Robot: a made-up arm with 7 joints. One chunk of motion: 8 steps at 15 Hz.
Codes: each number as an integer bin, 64 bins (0 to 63) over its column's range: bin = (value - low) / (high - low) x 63, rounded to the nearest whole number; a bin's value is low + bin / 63 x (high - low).
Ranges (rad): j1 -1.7..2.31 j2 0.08..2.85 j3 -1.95..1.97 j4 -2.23..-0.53 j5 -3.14..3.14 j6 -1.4..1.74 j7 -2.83..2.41
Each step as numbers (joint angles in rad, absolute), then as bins.
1 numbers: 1.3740 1.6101 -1.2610 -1.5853 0.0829 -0.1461 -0.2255
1 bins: 48 35 11 24 32 25 31
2 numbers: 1.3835 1.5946 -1.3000 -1.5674 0.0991 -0.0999 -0.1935
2 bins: 48 34 10 25 32 26 32
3 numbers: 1.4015 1.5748 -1.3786 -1.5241 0.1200 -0.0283 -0.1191
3 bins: 49 34 9 26 33 28 33
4 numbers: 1.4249 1.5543 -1.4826 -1.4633 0.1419 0.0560 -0.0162
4 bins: 49 34 8 28 33 29 34
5 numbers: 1.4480 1.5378 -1.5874 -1.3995 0.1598 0.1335 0.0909
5 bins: 49 33 6 31 33 31 35
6 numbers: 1.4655 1.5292 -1.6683 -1.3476 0.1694 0.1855 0.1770
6 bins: 50 33 5 33 33 32 36
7 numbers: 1.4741 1.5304 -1.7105 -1.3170 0.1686 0.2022 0.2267
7 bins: 50 33 4 34 33 32 37
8 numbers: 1.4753 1.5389 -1.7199 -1.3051 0.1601 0.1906 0.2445
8 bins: 50 33 4 34 33 32 37
